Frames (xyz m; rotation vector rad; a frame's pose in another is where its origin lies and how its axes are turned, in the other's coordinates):
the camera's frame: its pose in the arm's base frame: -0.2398 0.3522 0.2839 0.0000 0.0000 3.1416
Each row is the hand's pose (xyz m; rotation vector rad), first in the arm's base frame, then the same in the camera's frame.
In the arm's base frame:
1: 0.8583 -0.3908 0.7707 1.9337 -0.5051 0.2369
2: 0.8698 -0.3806 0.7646 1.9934 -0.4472 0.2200
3: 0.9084 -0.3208 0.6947 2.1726 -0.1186 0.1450
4: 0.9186 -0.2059 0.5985 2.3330 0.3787 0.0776
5: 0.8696 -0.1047 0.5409 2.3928 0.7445 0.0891
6: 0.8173 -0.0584 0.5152 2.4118 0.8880 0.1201
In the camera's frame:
1: -1.0981 0.7430 0.4868 -0.6270 -2.4003 -1.5820
2: -1.1096 0.7328 0.4807 -0.5534 -2.4667 -1.5360
3: -1.1482 0.6730 0.4108 -0.1461 -2.6760 -1.3999
4: -1.1584 0.5581 0.3146 0.4568 -2.8143 -1.1673
5: -1.1094 0.4569 0.2570 0.8677 -2.7888 -0.9589
6: -1.0571 0.4106 0.2313 1.0121 -2.7488 -0.8570

